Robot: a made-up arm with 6 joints.
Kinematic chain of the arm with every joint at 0, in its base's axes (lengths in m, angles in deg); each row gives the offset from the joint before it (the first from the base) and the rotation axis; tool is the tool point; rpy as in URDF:
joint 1: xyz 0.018 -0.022 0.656 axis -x
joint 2: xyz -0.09 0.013 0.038 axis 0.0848 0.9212 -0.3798
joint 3: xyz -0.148 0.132 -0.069 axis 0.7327 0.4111 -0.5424
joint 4: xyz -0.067 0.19 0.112 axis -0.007 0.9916 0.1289
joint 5: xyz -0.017 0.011 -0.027 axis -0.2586 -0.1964 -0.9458
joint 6: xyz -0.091 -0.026 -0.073 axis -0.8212 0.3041 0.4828
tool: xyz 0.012 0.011 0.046 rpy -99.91 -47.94 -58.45
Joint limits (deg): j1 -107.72..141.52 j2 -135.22..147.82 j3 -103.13..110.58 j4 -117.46..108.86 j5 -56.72..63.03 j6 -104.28..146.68
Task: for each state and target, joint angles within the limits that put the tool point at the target. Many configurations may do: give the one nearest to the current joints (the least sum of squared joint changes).
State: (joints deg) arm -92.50 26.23 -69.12 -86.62 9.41 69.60
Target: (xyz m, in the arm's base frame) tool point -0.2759 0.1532 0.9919
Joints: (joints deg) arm -76.11 19.91 -53.92 -95.26 7.79 78.07
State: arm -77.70 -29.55 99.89 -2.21 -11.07 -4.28
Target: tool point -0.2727 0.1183 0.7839
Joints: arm -37.16 -46.88 73.34 -33.34 -13.92 -4.53
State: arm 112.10 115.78 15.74 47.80 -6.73 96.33
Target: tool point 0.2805 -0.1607 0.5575
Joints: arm 106.62 139.82 53.48 20.65 0.32 84.59
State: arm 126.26 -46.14 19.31 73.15 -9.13 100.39
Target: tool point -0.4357 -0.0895 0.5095
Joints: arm 134.02 -44.46 36.49 82.48 -18.82 91.08
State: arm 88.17 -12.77 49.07 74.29 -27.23 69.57
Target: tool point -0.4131 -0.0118 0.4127
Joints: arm 111.09 -26.81 31.00 62.97 -25.37 68.23
